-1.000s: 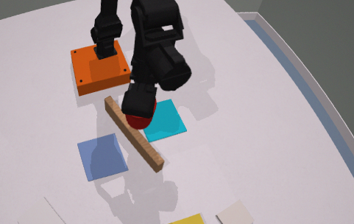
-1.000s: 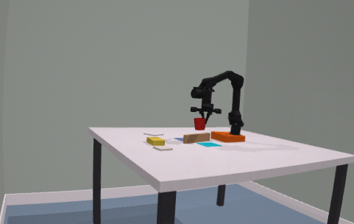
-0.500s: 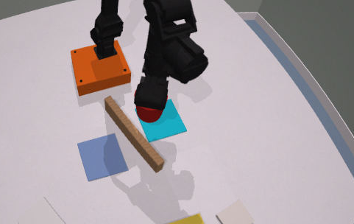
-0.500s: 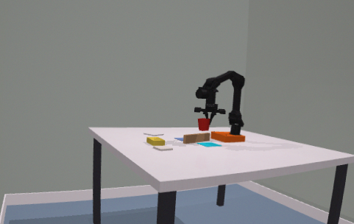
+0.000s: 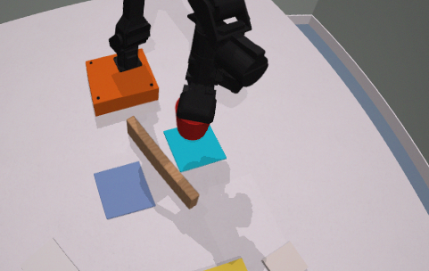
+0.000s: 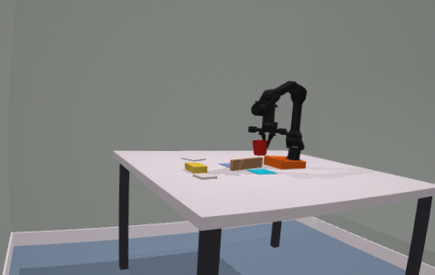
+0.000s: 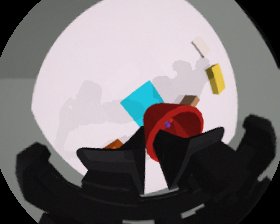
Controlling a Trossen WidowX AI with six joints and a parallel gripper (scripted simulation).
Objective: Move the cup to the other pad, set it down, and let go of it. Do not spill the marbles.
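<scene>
The wooden bar lies 4 cm ahead of my gripper tip, 10 cm to the right of it and 10 cm below it. The rest, counted from my gripper tip: yellow block: 32 cm ahead, 11 cm to the right, 10 cm below; then red cup: 2 cm ahead, 2 cm to the right; then blue pad: 5 cm ahead, 19 cm to the right, 13 cm below.
</scene>
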